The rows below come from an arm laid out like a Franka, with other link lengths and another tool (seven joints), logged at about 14 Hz.
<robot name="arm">
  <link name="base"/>
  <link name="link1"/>
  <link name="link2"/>
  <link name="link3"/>
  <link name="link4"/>
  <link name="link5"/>
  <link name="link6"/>
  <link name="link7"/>
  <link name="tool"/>
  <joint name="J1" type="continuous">
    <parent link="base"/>
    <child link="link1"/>
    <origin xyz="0 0 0.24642" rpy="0 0 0"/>
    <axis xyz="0 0 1"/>
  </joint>
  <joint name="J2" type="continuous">
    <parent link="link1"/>
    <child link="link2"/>
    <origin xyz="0 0 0" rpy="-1.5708 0 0"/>
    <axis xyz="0 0 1"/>
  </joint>
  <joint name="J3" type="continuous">
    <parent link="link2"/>
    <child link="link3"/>
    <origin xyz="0 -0.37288 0" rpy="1.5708 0 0"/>
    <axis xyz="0 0 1"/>
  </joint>
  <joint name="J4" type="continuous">
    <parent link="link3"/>
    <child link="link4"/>
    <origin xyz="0.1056 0 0" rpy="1.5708 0 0"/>
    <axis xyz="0 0 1"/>
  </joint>
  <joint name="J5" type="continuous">
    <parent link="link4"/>
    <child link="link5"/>
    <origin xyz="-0.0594 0.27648 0" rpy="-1.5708 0 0"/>
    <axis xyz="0 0 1"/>
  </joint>
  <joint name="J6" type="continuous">
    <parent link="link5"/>
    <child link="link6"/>
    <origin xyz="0 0 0" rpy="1.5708 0 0"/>
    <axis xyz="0 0 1"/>
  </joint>
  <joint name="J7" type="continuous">
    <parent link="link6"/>
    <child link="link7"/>
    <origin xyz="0.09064 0 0" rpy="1.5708 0 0"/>
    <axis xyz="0 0 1"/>
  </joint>
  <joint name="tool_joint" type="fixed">
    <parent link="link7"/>
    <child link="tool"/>
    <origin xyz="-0.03 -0.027 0.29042" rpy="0 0.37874 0.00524"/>
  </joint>
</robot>
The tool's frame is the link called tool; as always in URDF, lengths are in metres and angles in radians. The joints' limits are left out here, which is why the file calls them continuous.
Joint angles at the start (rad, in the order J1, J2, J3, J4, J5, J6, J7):
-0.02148, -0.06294, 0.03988, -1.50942, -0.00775, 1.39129, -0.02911
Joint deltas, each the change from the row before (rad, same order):
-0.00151, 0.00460, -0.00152, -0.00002, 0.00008, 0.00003, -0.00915
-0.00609, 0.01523, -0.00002, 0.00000, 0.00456, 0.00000, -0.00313
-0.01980, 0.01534, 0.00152, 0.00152, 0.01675, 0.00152, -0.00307
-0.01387, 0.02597, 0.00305, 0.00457, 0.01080, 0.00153, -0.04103
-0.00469, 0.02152, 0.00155, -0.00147, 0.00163, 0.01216, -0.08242
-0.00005, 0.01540, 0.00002, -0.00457, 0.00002, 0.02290, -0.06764
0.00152, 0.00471, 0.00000, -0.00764, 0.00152, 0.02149, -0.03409
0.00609, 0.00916, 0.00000, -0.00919, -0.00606, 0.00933, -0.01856
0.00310, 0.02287, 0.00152, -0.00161, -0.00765, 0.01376, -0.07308
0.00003, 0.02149, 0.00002, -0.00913, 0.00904, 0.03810, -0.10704
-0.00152, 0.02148, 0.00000, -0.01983, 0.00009, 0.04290, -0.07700
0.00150, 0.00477, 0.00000, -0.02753, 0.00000, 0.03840, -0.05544
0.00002, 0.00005, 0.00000, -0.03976, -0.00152, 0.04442, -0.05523
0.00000, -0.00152, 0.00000, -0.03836, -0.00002, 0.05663, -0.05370
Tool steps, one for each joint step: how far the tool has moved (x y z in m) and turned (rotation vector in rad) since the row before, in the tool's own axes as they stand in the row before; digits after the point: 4 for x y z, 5 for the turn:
0.0000, 0.0015, 0.0019, 0.00290, -0.00460, -0.00552
0.0007, 0.0013, 0.0064, 0.00482, -0.01507, 0.00408
0.0019, 0.0026, 0.0060, 0.01312, -0.01151, 0.01833
0.0021, 0.0030, 0.0095, 0.02473, -0.01885, -0.02447
0.0020, 0.0043, 0.0094, 0.03323, -0.01028, -0.07191
0.0041, 0.0038, 0.0083, 0.02501, 0.00305, -0.06233
0.0033, 0.0014, 0.0047, 0.01248, 0.00922, -0.03322
-0.0005, 0.0007, 0.0066, 0.00541, -0.01051, -0.02313
0.0014, 0.0050, 0.0105, 0.02527, -0.01244, -0.07229
0.0058, 0.0056, 0.0127, 0.04544, 0.01089, -0.09736
0.0022, 0.0085, 0.0152, 0.02788, 0.00208, -0.06915
-0.0002, 0.0042, 0.0098, 0.01778, 0.00514, -0.05340
-0.0032, 0.0041, 0.0104, 0.01645, 0.00284, -0.05204
0.0000, 0.0058, 0.0098, 0.00791, 0.01532, -0.05380

